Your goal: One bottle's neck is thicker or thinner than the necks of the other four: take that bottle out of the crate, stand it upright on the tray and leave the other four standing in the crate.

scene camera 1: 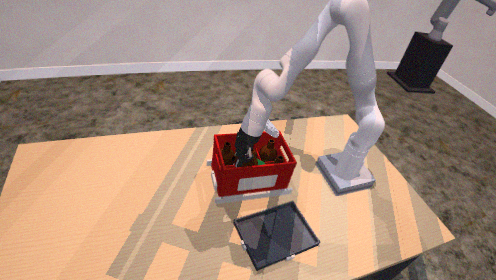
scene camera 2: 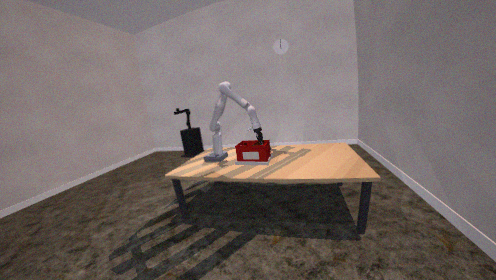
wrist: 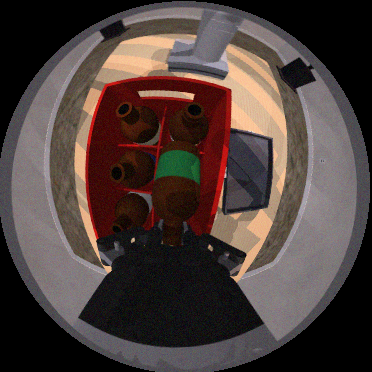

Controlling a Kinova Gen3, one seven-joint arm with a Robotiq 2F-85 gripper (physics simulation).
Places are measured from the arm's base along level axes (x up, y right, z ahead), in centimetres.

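Pixels of known places: gripper, fingertip midpoint: (scene camera 1: 236, 163) (scene camera 2: 262, 144) (wrist: 172, 225); arm's base, origin of the base link: (scene camera 1: 344, 172) (scene camera 2: 218, 153) (wrist: 205, 54).
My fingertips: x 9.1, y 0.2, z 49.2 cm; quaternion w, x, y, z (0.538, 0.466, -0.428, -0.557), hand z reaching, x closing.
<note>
Ahead of a thing's pixels: the offset from my fingertips to its middle. "pt": to the spot under its first point.
The red crate {dz -7.4, dx -5.9, dy +4.6 cm} (scene camera 1: 227, 186) (scene camera 2: 264, 154) (wrist: 100, 160) holds brown bottles. A green-labelled bottle {dz -4.9, dx -1.7, dy +0.3 cm} (scene camera 1: 260, 162) (wrist: 177, 167) lies tilted far over along the crate's right column in the wrist view, its neck toward my gripper (scene camera 1: 244, 162) (scene camera 2: 260, 143) (wrist: 172, 225). My gripper is shut on that neck, low inside the crate. Four other brown bottles stand in compartments: one at the back left (wrist: 140, 123), one at the back right (wrist: 189, 126), one at middle left (wrist: 135, 170) and one at near left (wrist: 132, 209), its neck partly behind my gripper. The dark tray {pt dz -11.4, dx -14.1, dy -23.4 cm} (scene camera 1: 275, 237) (wrist: 250, 172) is empty, beside the crate.
The crate's walls and red dividers surround the bottles closely. A pale base {pt dz -6.8, dx -12.7, dy -5.8 cm} (scene camera 1: 252, 196) shows under the crate. The arm's own base (scene camera 1: 346, 175) (scene camera 2: 216, 157) (wrist: 198, 61) stands beyond the crate's handle end. A black pedestal (scene camera 1: 424, 61) (scene camera 2: 192, 142) with another arm stands off the table.
</note>
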